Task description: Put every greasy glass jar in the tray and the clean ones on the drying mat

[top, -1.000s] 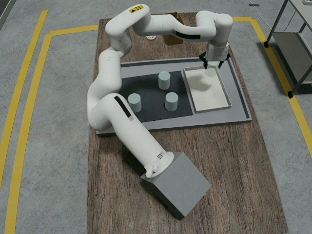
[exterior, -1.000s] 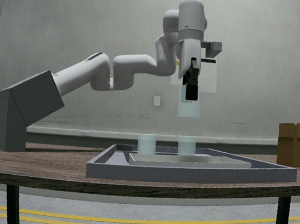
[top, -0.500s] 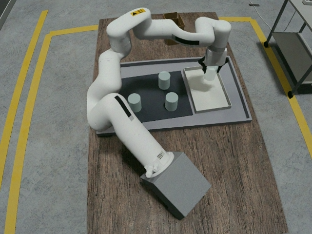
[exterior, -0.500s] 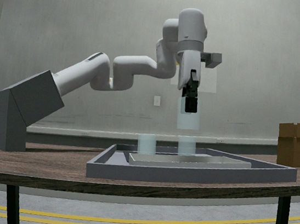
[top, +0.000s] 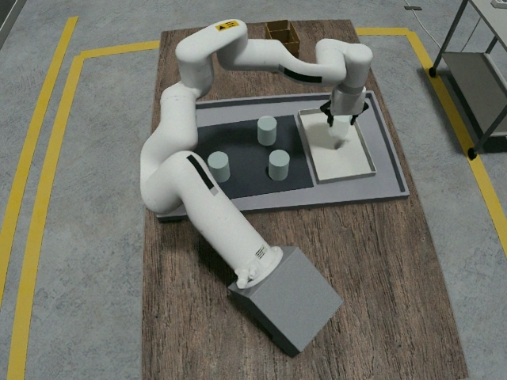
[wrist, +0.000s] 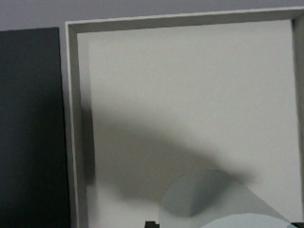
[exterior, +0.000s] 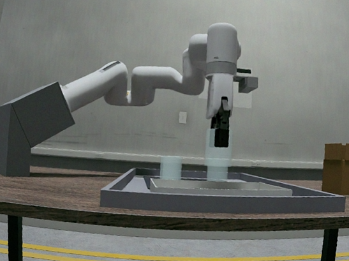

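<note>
Right now the white tray is 130 mm below my hand. Also, from my hand: red flat object: 430 mm ahead, 20 mm to the left, 120 mm below; grey base: 60 mm behind, 190 mm to the left, 130 mm below; dark drying mat: 110 mm behind, 300 mm to the left, 130 mm below.
</note>
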